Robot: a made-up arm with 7 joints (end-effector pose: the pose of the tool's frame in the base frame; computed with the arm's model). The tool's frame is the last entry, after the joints.
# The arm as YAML. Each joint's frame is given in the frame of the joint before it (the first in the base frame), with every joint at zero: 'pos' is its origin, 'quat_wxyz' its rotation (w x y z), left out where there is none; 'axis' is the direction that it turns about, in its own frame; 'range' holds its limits. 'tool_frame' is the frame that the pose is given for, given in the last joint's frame.
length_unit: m
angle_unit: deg
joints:
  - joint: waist
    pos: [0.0, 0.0, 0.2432]
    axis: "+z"
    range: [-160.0, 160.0]
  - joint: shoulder
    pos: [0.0, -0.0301, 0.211]
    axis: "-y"
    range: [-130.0, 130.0]
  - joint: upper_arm
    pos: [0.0, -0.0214, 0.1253]
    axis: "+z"
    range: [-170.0, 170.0]
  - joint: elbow
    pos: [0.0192, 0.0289, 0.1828]
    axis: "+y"
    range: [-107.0, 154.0]
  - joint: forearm
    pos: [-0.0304, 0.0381, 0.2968]
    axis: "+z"
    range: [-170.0, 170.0]
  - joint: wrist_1
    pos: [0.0, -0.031, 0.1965]
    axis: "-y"
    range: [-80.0, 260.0]
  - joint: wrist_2
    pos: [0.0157, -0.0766, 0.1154]
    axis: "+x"
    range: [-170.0, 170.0]
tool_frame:
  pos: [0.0, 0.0, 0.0]
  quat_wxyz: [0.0, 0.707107, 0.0, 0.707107]
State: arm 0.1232 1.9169 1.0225 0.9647 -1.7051 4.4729 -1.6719
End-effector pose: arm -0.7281 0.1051 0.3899 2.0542 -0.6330 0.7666
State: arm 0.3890 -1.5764 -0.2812 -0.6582 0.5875 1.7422 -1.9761
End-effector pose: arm 0.6227 0.2092 0.7951 0.7781 0.0909 2.0212
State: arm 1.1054 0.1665 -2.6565 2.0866 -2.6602 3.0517 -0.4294
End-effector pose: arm 0.2167 -0.4195 0.5805 2.4235 -0.3280 1.9716
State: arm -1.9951 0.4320 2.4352 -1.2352 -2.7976 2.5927 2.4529
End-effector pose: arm -0.3733 0.2239 0.9191 0.5497 0.1782 -3.1070
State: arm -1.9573 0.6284 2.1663 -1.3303 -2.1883 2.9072 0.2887
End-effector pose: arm -0.3763 0.2828 0.7485 -1.3803 0.8035 0.3042
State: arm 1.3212 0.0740 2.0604 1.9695 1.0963 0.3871 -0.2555
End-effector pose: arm -0.4938 -0.1386 0.4601 -2.2082 0.0072 -3.1124
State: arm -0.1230 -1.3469 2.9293 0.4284 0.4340 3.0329 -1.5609
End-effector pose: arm 0.6062 -0.0495 0.7513 -2.3857 0.1466 -1.4864
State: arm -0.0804 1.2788 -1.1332 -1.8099 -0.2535 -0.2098 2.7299
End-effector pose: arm -0.1854 0.4540 0.2275 1.5133 -0.0677 -1.5629
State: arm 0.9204 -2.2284 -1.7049 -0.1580 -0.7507 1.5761 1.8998
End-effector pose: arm 0.1908 0.5547 -0.1016 2.6602 -0.7912 1.7590
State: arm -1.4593 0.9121 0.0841 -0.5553 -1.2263 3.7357 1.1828
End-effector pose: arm -0.1625 0.6147 0.5864 -2.2604 0.9147 -2.5957
